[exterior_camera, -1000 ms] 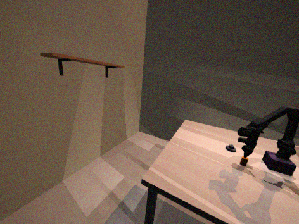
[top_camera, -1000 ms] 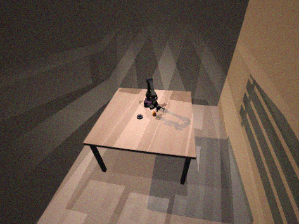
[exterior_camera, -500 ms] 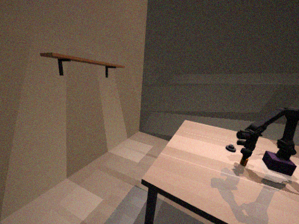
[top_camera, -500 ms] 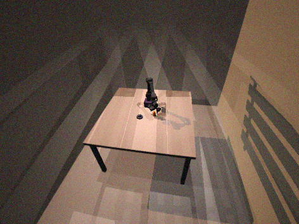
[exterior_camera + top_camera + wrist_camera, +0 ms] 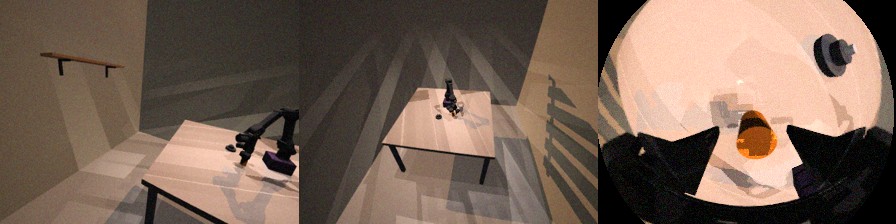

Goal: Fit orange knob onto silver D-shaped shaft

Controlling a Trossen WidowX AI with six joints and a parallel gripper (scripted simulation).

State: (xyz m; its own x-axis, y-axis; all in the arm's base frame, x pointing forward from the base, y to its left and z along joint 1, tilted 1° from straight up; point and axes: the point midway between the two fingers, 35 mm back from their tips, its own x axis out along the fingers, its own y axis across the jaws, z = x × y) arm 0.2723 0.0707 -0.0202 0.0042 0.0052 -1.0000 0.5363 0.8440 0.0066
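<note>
The orange knob is 1 cm above my gripper tip. From my gripper tip the other things lie so: round dark pedestal: 20 cm to the right, 2 cm ahead.
</note>
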